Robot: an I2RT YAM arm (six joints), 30 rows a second.
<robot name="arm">
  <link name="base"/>
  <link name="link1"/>
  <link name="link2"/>
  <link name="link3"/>
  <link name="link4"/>
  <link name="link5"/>
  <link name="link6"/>
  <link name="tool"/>
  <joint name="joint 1" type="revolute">
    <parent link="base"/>
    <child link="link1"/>
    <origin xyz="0 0 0.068" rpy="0 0 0"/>
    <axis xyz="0 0 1"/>
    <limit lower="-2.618" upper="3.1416"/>
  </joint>
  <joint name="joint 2" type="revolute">
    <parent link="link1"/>
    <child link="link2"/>
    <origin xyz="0.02 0.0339 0.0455" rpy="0 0 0"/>
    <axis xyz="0 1 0"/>
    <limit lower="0" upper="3.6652"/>
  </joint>
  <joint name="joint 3" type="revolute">
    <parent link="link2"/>
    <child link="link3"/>
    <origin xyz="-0.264 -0.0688 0" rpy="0 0 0"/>
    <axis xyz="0 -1 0"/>
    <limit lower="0" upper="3.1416"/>
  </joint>
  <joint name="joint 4" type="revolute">
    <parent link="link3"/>
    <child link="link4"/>
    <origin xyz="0.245 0.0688 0.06" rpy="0 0 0"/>
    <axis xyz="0 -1 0"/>
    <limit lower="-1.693" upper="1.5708"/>
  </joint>
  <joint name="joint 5" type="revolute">
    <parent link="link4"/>
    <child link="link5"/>
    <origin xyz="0.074 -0.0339 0.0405" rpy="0 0 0"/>
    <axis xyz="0 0 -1"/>
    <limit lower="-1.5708" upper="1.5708"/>
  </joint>
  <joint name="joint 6" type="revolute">
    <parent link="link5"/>
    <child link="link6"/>
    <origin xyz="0.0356 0 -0.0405" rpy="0 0 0"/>
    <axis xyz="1 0 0"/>
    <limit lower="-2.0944" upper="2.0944"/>
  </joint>
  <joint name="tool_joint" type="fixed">
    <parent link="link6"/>
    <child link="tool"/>
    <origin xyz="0 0 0" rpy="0 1.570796 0"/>
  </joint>
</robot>
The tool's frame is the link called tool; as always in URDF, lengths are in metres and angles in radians.
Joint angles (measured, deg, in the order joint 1, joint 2, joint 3, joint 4, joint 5, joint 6), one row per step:
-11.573, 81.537, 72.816, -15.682, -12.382, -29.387
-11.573, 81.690, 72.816, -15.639, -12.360, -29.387
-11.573, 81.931, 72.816, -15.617, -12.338, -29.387
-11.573, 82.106, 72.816, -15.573, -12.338, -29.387
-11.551, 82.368, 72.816, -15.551, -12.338, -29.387
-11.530, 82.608, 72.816, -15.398, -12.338, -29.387
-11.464, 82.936, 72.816, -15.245, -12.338, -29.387
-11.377, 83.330, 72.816, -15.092, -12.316, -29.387
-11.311, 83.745, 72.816, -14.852, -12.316, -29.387
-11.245, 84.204, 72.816, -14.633, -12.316, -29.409
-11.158, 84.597, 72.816, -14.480, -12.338, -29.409
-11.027, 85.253, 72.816, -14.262, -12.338, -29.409
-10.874, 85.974, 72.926, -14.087, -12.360, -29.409
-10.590, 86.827, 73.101, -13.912, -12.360, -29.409
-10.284, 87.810, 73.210, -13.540, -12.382, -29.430
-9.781, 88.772, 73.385, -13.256, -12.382, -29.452
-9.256, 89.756, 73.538, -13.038, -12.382, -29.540
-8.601, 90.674, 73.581, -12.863, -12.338, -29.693
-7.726, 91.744, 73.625, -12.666, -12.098, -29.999
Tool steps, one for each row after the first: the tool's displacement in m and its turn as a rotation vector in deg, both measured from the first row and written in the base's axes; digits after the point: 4 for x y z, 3 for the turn. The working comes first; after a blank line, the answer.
Tool pose at each row, in the base's axes (x y z in m, rotation vector in deg; the steps are taken from these numbers as rounded here):
0.3263, -0.0590, 0.3518, -25.524, 111.393, -14.119
0.3269, -0.0592, 0.3511, -25.518, 111.506, -14.099
0.3279, -0.0594, 0.3498, -25.519, 111.724, -14.039
0.3286, -0.0595, 0.3489, -25.528, 111.851, -13.990
0.3297, -0.0596, 0.3475, -25.565, 112.076, -13.886
0.3308, -0.0597, 0.3465, -25.591, 112.155, -13.840
0.3323, -0.0596, 0.3449, -25.666, 112.306, -13.732
0.3341, -0.0595, 0.3430, -25.754, 112.523, -13.608
0.3360, -0.0595, 0.3411, -25.829, 112.674, -13.500
0.3380, -0.0595, 0.3389, -25.931, 112.884, -13.382
0.3397, -0.0593, 0.3369, -26.045, 113.085, -13.216
0.3425, -0.0590, 0.3335, -26.203, 113.473, -12.968
0.3456, -0.0586, 0.3304, -26.396, 113.845, -12.687
0.3494, -0.0576, 0.3268, -26.711, 114.253, -12.320
0.3537, -0.0564, 0.3223, -27.083, 114.643, -11.932
0.3580, -0.0540, 0.3181, -27.643, 114.984, -11.446
0.3622, -0.0513, 0.3135, -28.304, 115.410, -10.949
0.3662, -0.0477, 0.3085, -29.150, 115.878, -10.426
0.3706, -0.0428, 0.3025, -30.290, 116.429, -10.020

0.0006, -0.0002, -0.0007, 0.013, 0.110, -0.020
0.0016, -0.0004, -0.0020, 0.048, 0.326, -0.040
0.0023, -0.0005, -0.0029, 0.074, 0.455, -0.040
0.0034, -0.0006, -0.0043, 0.122, 0.689, -0.018
0.0045, -0.0007, -0.0053, 0.139, 0.775, 0.003
0.0060, -0.0006, -0.0069, 0.174, 0.946, 0.069
0.0078, -0.0005, -0.0088, 0.212, 1.185, 0.136
0.0097, -0.0005, -0.0107, 0.246, 1.356, 0.202
0.0117, -0.0005, -0.0129, 0.273, 1.591, 0.277
0.0134, -0.0003, -0.0149, 0.328, 1.824, 0.384
0.0162, 0.0000, -0.0183, 0.412, 2.254, 0.516
0.0193, 0.0004, -0.0214, 0.502, 2.680, 0.688
0.0231, 0.0014, -0.0250, 0.592, 3.175, 0.972
0.0274, 0.0026, -0.0295, 0.670, 3.667, 1.307
0.0317, 0.0050, -0.0337, 0.727, 4.163, 1.820
0.0359, 0.0077, -0.0383, 0.740, 4.765, 2.383
0.0399, 0.0113, -0.0433, 0.679, 5.453, 3.068
0.0443, 0.0162, -0.0493, 0.395, 6.276, 3.869

